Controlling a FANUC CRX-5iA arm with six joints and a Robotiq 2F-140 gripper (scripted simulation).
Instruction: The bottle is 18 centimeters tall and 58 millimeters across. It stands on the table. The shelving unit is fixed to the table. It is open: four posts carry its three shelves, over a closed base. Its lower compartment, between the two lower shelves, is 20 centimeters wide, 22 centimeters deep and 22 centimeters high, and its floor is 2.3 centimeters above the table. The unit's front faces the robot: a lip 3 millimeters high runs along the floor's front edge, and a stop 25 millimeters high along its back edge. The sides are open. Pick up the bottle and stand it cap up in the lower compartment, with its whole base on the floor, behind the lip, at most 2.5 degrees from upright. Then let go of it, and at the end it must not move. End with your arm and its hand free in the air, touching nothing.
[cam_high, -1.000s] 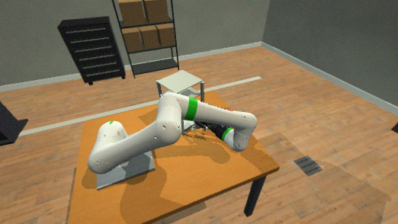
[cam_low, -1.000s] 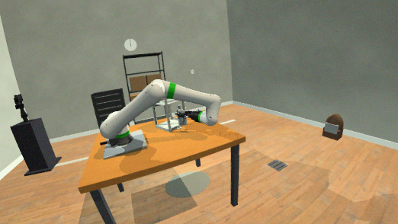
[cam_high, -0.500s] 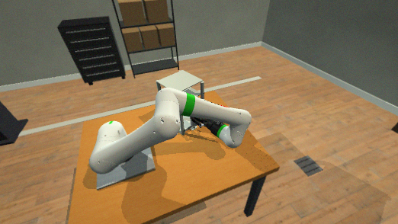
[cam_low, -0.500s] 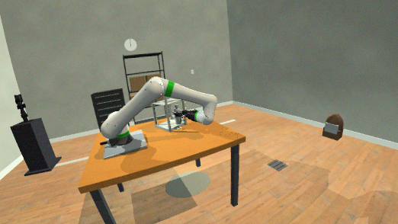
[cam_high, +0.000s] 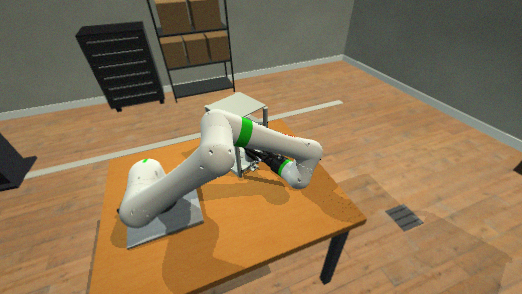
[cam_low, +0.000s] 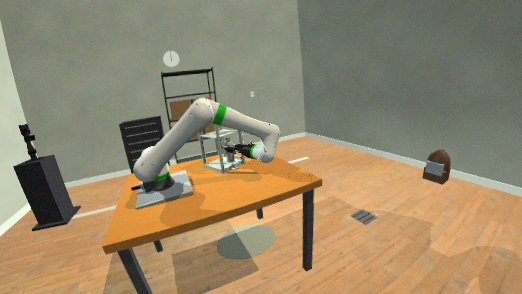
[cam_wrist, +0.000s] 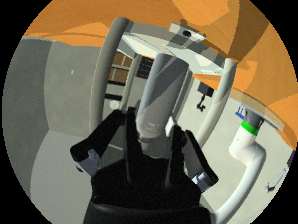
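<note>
Right now the shelving unit is 40 mm behind my hand, 80 mm to the left of it and 20 mm above it. From my hand the other things lie so: pale grey bottle (10 mm above).
</note>
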